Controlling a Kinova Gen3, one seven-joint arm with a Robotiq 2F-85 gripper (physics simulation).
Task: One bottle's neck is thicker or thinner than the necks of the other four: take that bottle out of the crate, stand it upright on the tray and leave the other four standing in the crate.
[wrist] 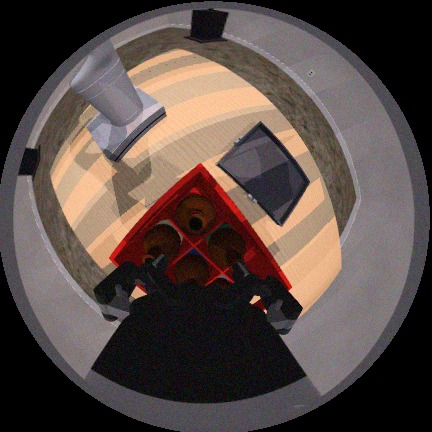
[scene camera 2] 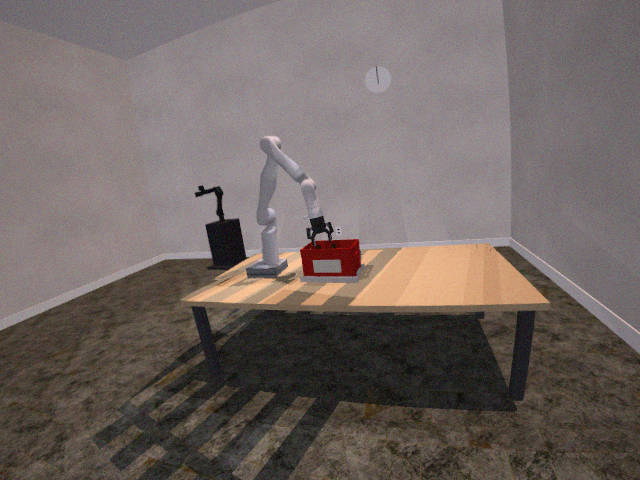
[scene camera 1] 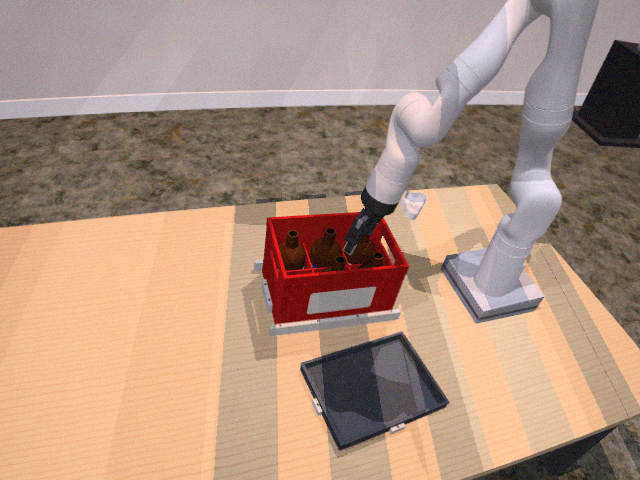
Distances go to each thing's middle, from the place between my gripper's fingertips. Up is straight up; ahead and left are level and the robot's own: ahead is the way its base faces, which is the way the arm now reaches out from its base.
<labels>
My gripper is now 9 cm above the red crate [scene camera 1: 310, 227], 4 cm short of it and 1 cm to the left of it. Also, from my hand: dark tray [scene camera 1: 365, 390] (26 cm to the left, 17 cm below).
</labels>
